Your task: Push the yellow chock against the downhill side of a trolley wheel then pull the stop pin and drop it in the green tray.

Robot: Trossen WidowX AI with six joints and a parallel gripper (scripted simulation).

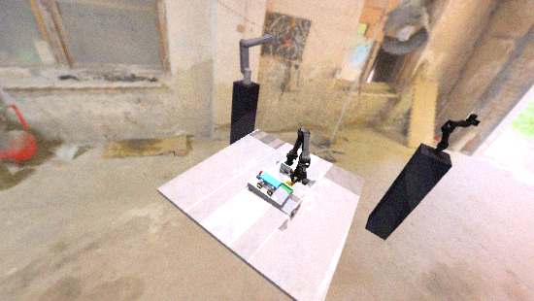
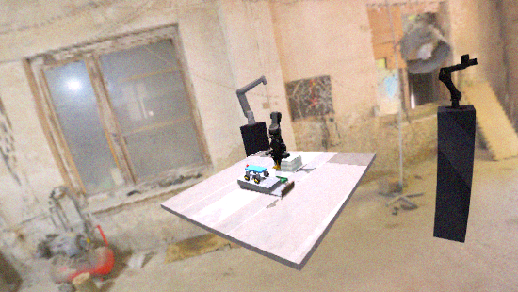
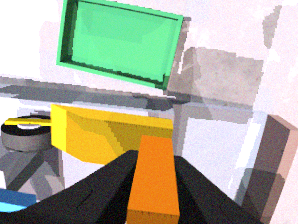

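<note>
Right now my gripper tip is 8 cm short of the stop pin, 26 cm to the left of it and 3 cm above it. Round my gripper tip: trolley (9 cm ahead, 15 cm to the right, 4 cm below); then yellow chock (2 cm to the right, 1 cm below); then green tray (4 cm behind, 6 cm to the right, 16 cm below).
</note>
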